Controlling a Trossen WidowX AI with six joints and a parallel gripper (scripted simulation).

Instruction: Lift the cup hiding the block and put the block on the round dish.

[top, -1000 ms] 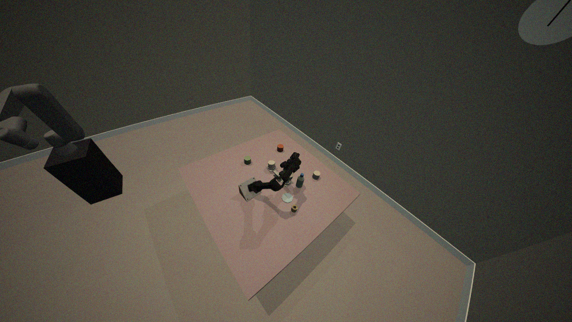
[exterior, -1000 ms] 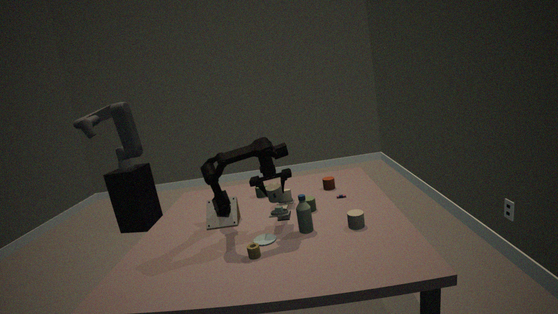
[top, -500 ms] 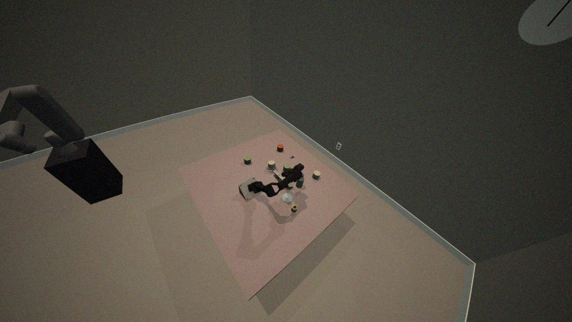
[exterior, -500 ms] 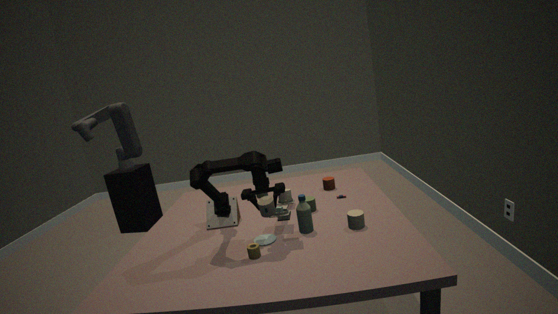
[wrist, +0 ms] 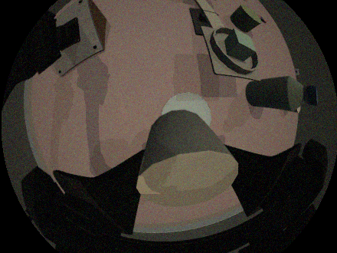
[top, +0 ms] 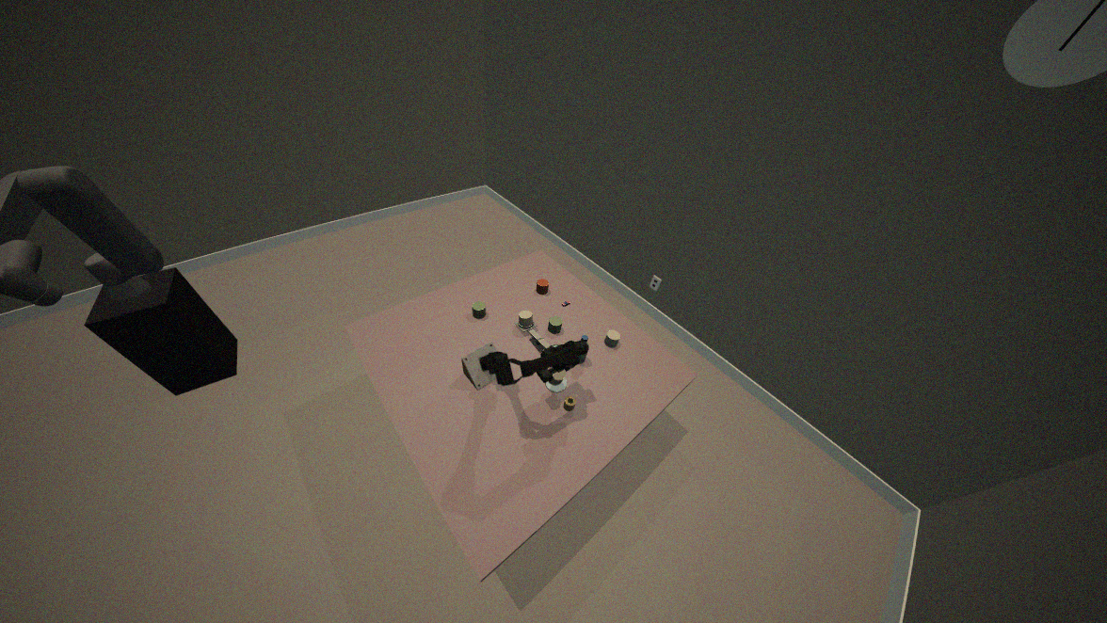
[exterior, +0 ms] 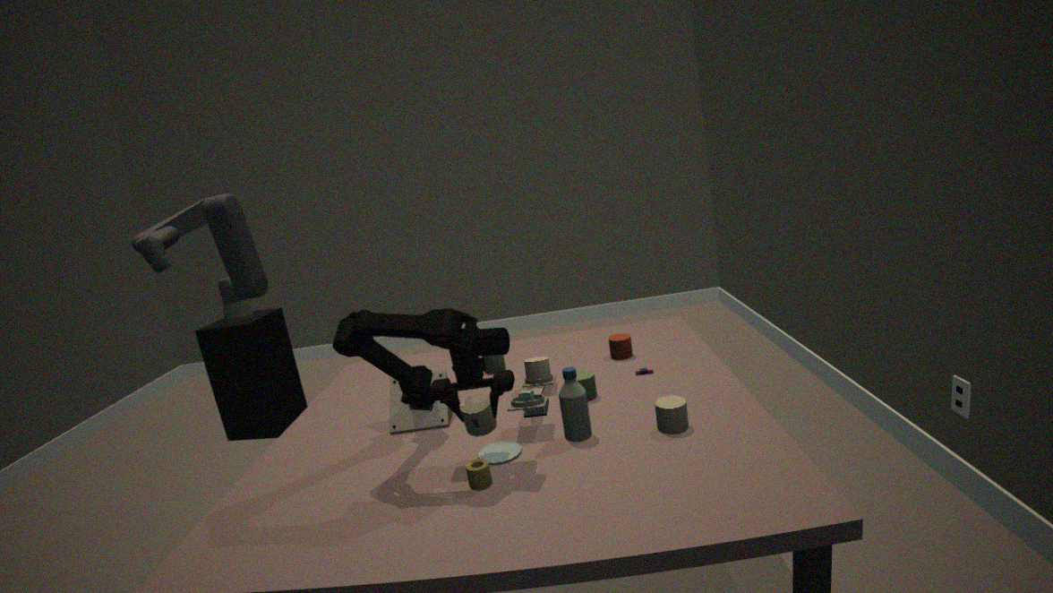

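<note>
The round dish is 30 mm ahead of my gripper tip, 20 mm to the left of it and 100 mm below it. The rest, counted from my gripper tip: blue-capped bottle 210 mm ahead, 80 mm to the left, 10 mm above; then yellow tape roll 10 mm ahead, 110 mm to the right, 80 mm below; then balance beam 90 mm ahead, 250 mm to the left, 60 mm below.
</note>
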